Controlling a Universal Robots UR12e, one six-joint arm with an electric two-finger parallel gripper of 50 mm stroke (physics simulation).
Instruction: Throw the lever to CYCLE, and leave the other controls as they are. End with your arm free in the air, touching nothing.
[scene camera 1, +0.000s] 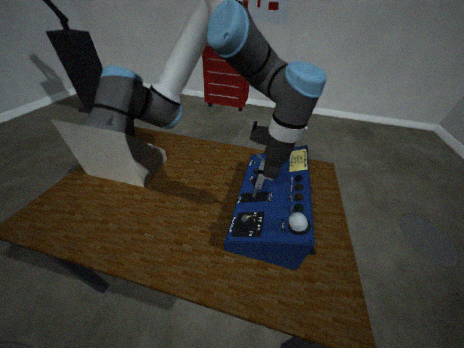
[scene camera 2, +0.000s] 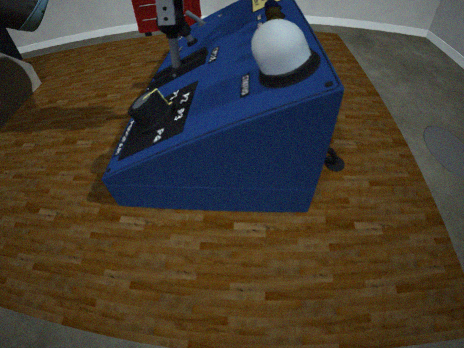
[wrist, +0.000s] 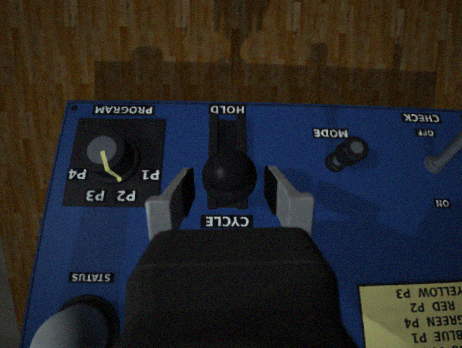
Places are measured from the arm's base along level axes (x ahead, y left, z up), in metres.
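Where they show: gripper, fingertip midpoint: (scene camera 1: 258, 182) (scene camera 2: 172, 17) (wrist: 229, 181); arm's base, link origin: (scene camera 1: 110, 134).
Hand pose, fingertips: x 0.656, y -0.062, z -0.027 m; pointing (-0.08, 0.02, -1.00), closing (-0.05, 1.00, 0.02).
Note:
Each offset is from my fingertips to the centre of the thing. "pt": to the spot under its first point.
The lever @(dy +0.000, dx -0.005, dz -0.039 m) (scene camera 1: 256, 192) (scene camera 2: 174, 54) (wrist: 229, 172) has a round black knob and stands in a dark slot on the blue control box @(dy +0.061, dx +0.056, dz -0.096 m) (scene camera 1: 272, 220) (scene camera 2: 225, 150) (wrist: 190, 250). In the wrist view its knob lies over the slot's half towards the CYCLE label @(pt dy +0.001, dx +0.054, dz -0.062 m) (wrist: 227, 221), away from the HOLD label @(pt dy -0.001, dx -0.062, dz -0.117 m) (wrist: 227, 109). In the scene camera 2 view the stem meets the slot around its middle. The knob hides the stem's foot in the wrist view. My gripper (scene camera 1: 259, 181) (scene camera 2: 172, 31) (wrist: 229, 181) is open, its fingers either side of the knob with a gap at each side.
The PROGRAM dial @(dy -0.120, dx -0.010, dz -0.073 m) (scene camera 1: 246, 218) (scene camera 2: 150, 106) (wrist: 102, 149) points near P2. The MODE control @(dy +0.120, dx -0.012, dz -0.075 m) (wrist: 350, 151) and the CHECK toggle @(dy +0.240, dx -0.024, dz -0.070 m) (wrist: 442, 155) stand on the lever's other side. The white STATUS dome @(pt dy -0.147, dx +0.133, dz +0.022 m) (scene camera 1: 298, 222) (scene camera 2: 281, 47) (wrist: 72, 327) rises near a box corner.

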